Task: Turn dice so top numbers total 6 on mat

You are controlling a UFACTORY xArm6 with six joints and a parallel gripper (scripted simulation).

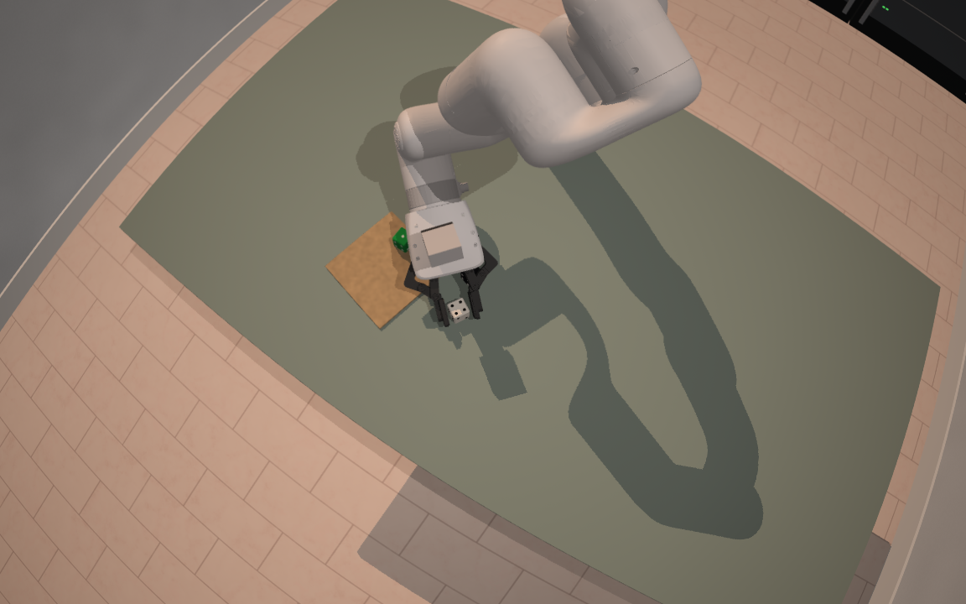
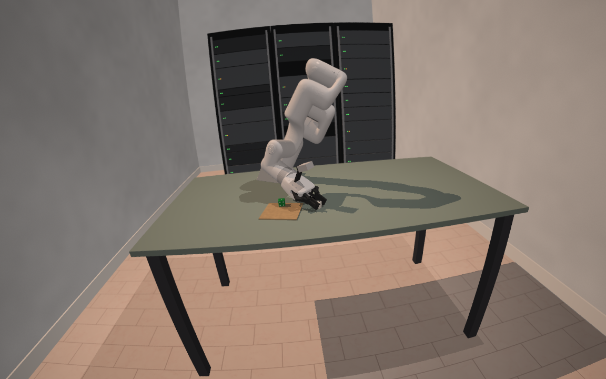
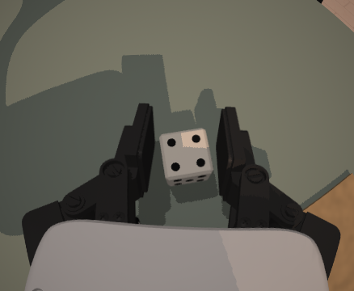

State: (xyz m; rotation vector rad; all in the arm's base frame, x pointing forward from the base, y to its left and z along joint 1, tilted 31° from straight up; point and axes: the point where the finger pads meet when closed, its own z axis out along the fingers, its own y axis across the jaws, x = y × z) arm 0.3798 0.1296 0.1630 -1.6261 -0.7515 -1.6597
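The white die lies 1 cm below my hand. The rest, counted from my hand: black die 6 cm behind, 2 cm to the right, 1 cm below; then brown mat 14 cm to the right, 2 cm below, 2 cm ahead; then green die 14 cm to the right, 3 cm behind, 1 cm below.
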